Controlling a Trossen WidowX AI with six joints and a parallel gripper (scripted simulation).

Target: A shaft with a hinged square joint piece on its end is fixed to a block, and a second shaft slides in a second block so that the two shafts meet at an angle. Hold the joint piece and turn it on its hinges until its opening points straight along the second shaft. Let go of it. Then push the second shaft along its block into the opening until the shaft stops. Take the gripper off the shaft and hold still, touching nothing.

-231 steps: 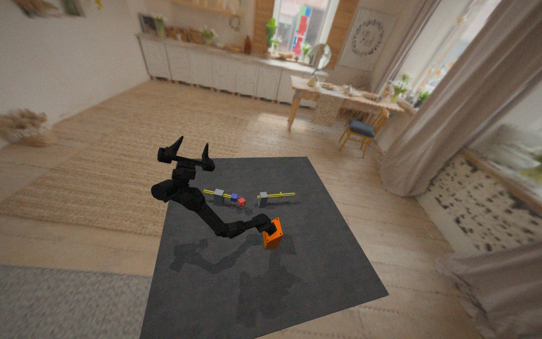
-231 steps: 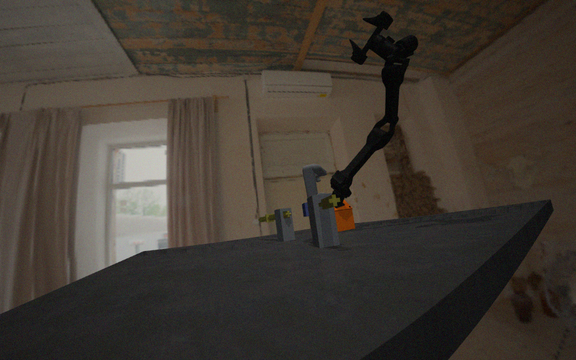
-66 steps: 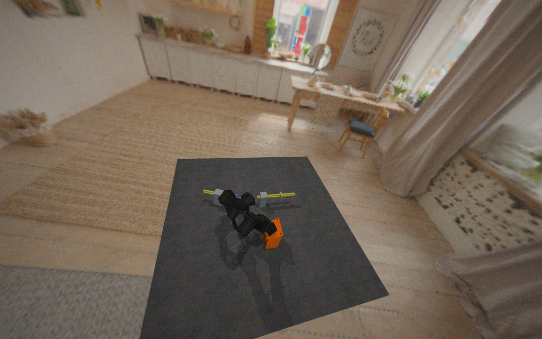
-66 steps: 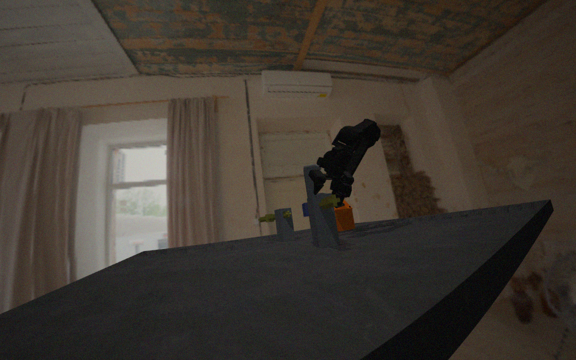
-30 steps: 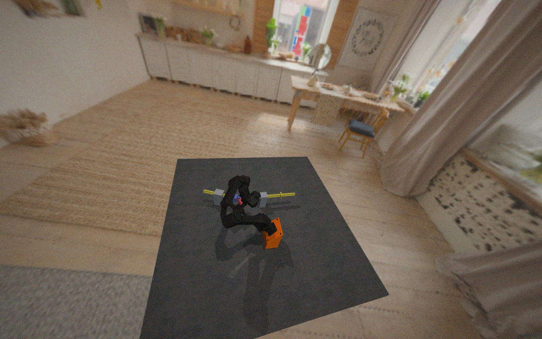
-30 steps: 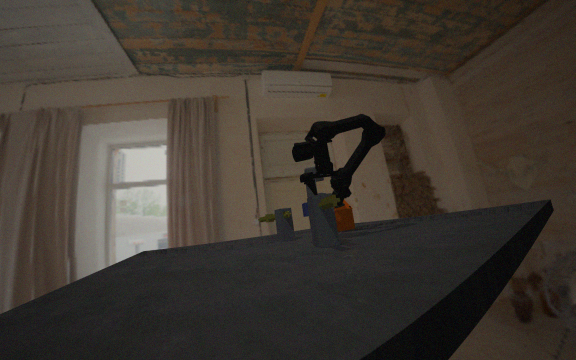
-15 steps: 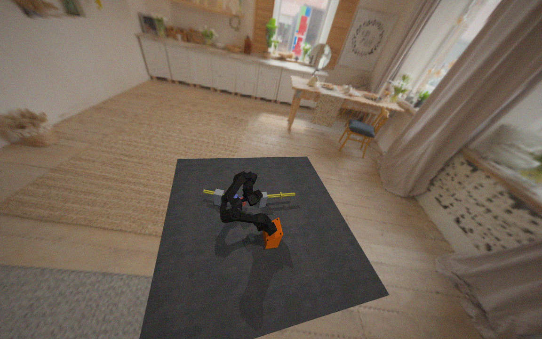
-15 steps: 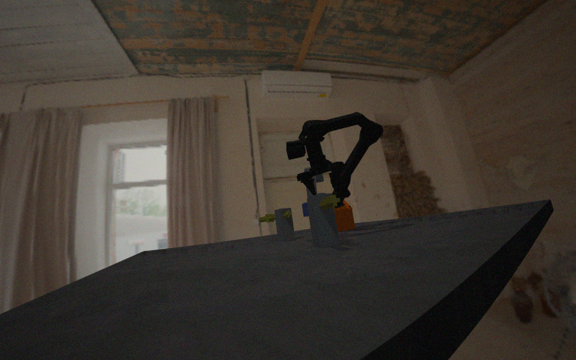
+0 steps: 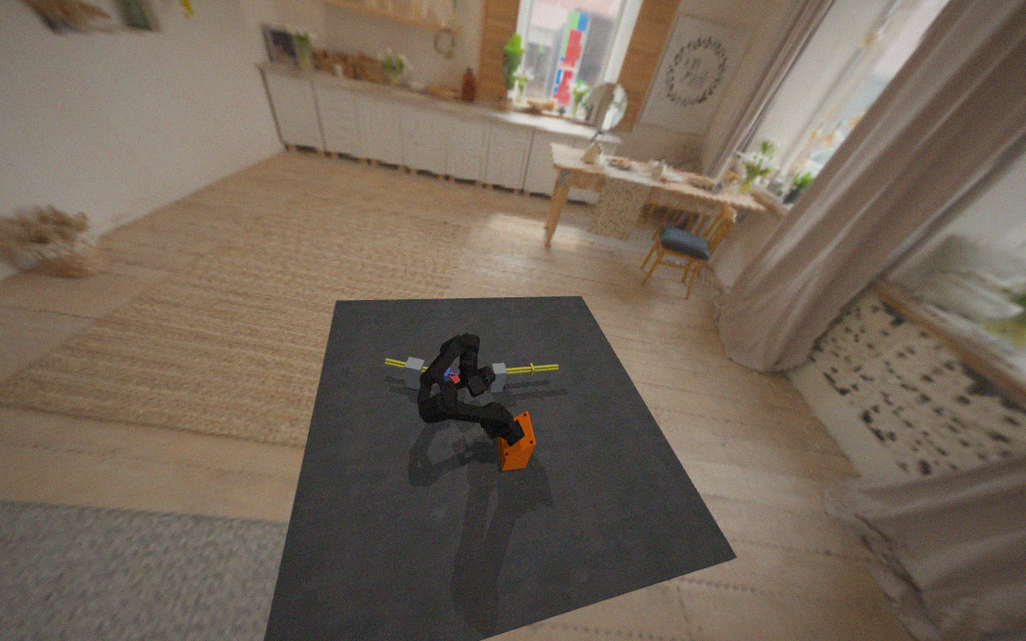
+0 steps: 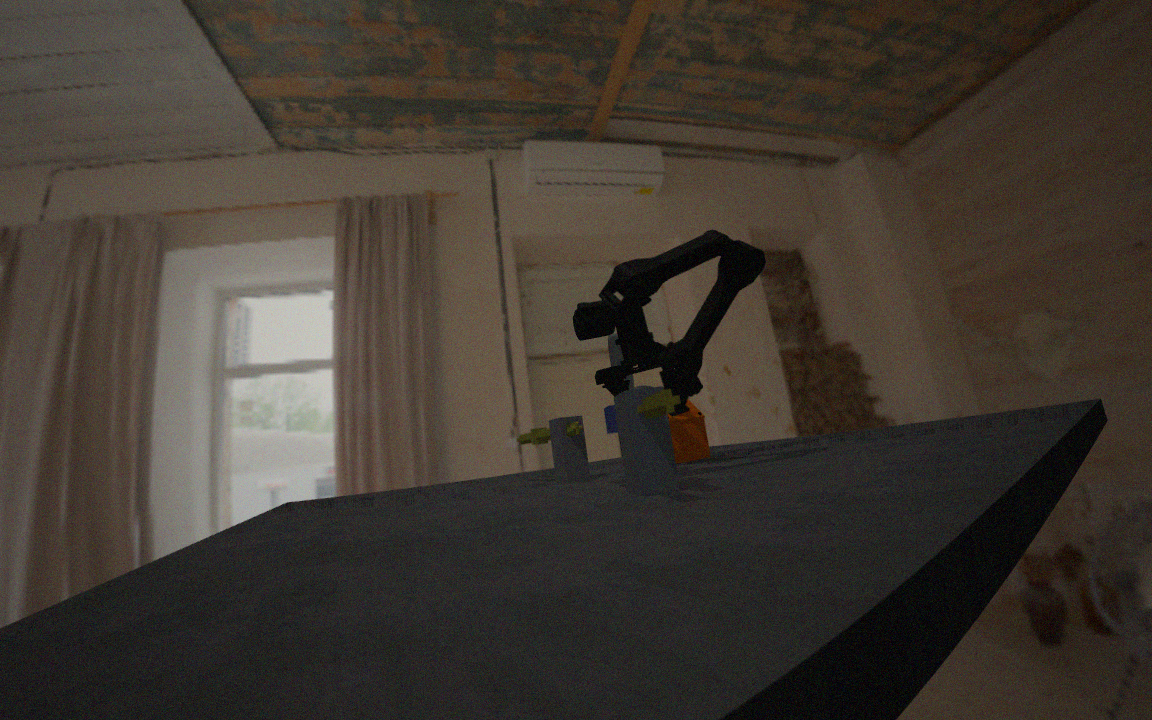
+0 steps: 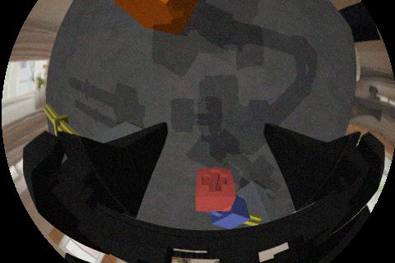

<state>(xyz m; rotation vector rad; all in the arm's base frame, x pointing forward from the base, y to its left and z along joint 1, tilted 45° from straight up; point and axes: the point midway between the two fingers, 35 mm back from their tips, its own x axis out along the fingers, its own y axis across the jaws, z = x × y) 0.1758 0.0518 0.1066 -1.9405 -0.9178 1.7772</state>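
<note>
Right now the red square joint piece is 8 cm ahead of my gripper tip and 2 cm to the left of it.
</note>
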